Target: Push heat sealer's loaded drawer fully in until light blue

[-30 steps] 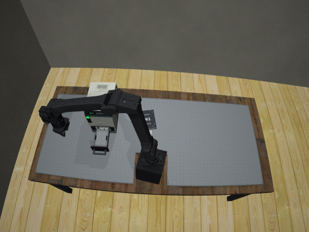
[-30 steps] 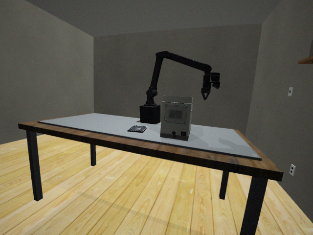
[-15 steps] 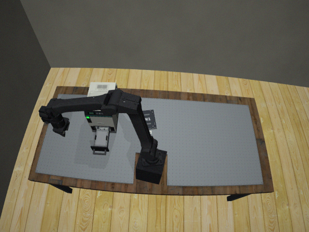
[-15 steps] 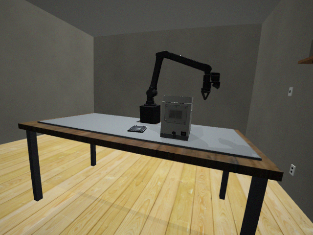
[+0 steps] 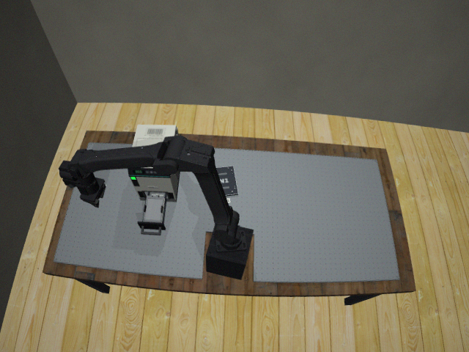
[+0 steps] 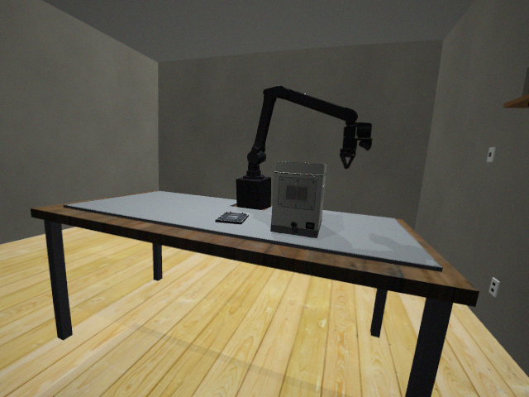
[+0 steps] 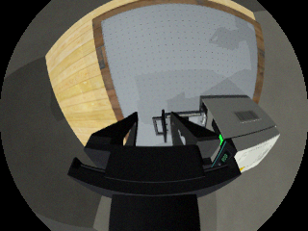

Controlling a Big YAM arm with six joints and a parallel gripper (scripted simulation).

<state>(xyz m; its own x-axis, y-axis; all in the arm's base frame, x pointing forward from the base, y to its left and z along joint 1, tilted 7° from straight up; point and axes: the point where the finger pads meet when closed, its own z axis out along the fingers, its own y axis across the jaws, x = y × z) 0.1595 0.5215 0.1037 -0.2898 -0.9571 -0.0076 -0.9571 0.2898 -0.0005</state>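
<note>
Right now my hand is 21 cm above the sealer drawer, 19 cm to the left of it and 3 cm short of it.
</note>
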